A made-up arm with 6 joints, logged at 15 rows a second.
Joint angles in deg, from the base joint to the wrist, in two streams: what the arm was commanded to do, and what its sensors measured. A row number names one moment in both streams.
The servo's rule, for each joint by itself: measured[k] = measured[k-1] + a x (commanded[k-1-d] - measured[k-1]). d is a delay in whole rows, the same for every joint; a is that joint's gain. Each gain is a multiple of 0.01, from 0.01 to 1. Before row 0 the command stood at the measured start. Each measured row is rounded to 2 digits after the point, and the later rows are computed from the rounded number. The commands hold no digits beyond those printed.
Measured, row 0:
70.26 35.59 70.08 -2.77 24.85 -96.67
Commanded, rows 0 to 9:
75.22 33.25 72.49 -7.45 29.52 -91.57
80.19 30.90 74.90 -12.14 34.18 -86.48
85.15 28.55 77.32 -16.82 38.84 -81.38
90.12 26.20 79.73 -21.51 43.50 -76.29
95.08 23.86 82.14 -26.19 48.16 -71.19
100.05 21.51 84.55 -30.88 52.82 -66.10
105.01 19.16 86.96 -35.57 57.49 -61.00
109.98 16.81 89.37 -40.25 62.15 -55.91
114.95 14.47 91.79 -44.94 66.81 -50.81
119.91 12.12 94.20 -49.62 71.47 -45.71
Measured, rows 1 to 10:
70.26 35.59 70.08 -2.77 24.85 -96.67
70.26 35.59 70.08 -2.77 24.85 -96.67
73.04 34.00 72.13 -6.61 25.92 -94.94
77.04 31.89 74.48 -11.14 27.82 -92.06
81.58 29.62 76.89 -15.80 30.35 -88.43
86.36 27.29 79.30 -20.48 33.37 -84.30
91.24 24.96 81.71 -25.16 36.77 -79.84
96.17 22.61 84.12 -29.85 40.46 -75.17
101.12 20.26 86.53 -34.54 44.38 -70.35
106.08 17.91 88.94 -39.22 48.47 -65.44
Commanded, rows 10 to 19:
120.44 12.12 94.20 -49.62 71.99 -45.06
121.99 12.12 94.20 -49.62 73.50 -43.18
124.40 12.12 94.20 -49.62 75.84 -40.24
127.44 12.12 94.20 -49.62 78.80 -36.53
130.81 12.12 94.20 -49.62 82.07 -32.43
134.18 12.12 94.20 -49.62 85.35 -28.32
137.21 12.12 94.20 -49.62 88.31 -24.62
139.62 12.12 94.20 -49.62 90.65 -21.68
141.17 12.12 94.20 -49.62 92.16 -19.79
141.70 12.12 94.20 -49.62 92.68 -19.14
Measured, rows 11 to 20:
111.05 15.57 91.36 -43.91 52.69 -60.47
116.01 13.22 93.77 -48.59 57.01 -55.45
118.49 12.47 94.14 -49.43 60.46 -51.92
120.45 12.23 94.19 -49.59 63.46 -48.95
122.66 12.16 94.20 -49.61 66.31 -45.99
125.34 12.13 94.20 -49.62 69.18 -42.77
128.40 12.12 94.20 -49.62 72.14 -39.25
131.64 12.12 94.20 -49.62 75.18 -35.53
134.76 12.12 94.20 -49.62 78.20 -31.82
137.48 12.12 94.20 -49.62 81.06 -28.37

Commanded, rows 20 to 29:
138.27 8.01 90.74 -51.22 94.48 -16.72
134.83 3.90 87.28 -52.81 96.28 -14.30
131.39 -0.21 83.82 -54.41 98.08 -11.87
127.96 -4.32 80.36 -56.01 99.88 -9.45
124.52 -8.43 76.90 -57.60 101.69 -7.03
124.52 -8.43 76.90 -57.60 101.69 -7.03
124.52 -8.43 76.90 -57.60 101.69 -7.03
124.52 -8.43 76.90 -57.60 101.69 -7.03
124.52 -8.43 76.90 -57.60 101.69 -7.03
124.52 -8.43 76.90 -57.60 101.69 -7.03
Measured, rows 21 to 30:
139.55 12.12 94.20 -49.62 83.61 -25.45
140.75 12.12 94.20 -49.62 85.70 -23.30
139.36 9.33 91.26 -50.93 87.72 -21.06
136.82 5.64 87.88 -52.47 89.69 -18.76
133.78 1.66 84.43 -54.06 91.62 -16.42
130.52 -2.41 80.97 -55.66 93.52 -14.05
127.16 -6.50 77.51 -57.25 95.40 -11.66
125.68 -7.81 76.99 -57.54 96.85 -10.09
125.03 -8.23 76.91 -57.59 97.96 -9.05
124.74 -8.37 76.90 -57.60 98.82 -8.36

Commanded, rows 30 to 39:
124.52 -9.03 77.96 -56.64 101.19 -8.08
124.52 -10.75 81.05 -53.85 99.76 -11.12
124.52 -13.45 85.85 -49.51 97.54 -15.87
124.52 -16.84 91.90 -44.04 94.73 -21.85
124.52 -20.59 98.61 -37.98 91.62 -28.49
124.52 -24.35 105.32 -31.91 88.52 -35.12
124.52 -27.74 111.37 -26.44 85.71 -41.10
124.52 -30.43 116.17 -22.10 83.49 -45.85
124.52 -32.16 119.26 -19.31 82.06 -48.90
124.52 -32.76 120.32 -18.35 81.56 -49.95
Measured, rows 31 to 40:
124.62 -8.41 76.90 -57.60 99.48 -7.91
124.56 -8.42 76.90 -57.60 99.99 -7.61
124.54 -8.83 77.80 -56.81 100.27 -7.77
124.53 -10.14 80.56 -54.38 100.15 -8.91
124.52 -12.39 85.06 -50.39 99.55 -11.28
124.52 -15.42 90.87 -45.18 98.44 -14.87
124.52 -18.94 97.45 -39.28 96.87 -19.50
124.52 -22.62 104.14 -33.24 94.95 -24.81
124.52 -26.10 110.29 -27.66 92.82 -30.35
124.52 -29.04 115.29 -23.10 90.67 -35.62

